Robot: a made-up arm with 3 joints.
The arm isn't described. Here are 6 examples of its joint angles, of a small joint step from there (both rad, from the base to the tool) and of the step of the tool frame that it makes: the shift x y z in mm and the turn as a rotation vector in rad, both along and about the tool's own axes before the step.
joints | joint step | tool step
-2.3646 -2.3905 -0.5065 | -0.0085 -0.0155 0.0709 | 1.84 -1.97 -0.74 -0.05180 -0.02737 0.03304
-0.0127 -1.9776 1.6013 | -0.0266 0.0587 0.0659 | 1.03 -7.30 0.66 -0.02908 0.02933 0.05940
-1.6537 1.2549 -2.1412 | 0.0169 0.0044 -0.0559 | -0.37 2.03 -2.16 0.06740 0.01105 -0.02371
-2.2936 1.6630 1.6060 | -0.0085 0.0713 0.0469 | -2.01 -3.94 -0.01 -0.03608 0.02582 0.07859
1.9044 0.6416 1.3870 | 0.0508 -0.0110 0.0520 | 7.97 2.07 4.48 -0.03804 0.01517 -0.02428
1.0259 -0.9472 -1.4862 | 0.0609 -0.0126 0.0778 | 8.12 -13.04 -5.58 -0.09883 -0.05359 0.07077
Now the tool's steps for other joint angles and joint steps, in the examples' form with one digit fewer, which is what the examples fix.
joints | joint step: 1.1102 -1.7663 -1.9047 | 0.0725 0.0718 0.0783
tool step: 4.0 -15.1 1.5 -0.1437 -0.0842 0.0022
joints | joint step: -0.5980 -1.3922 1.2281 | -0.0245 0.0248 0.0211
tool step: 0.2 -4.5 2.5 0.0056 0.0180 0.0171
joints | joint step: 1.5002 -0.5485 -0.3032 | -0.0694 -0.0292 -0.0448
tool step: -5.8 -0.7 13.6 0.0886 0.0496 0.0260
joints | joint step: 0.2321 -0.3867 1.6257 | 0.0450 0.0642 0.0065
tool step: 3.4 3.1 2.8 -0.0235 0.0633 0.0428
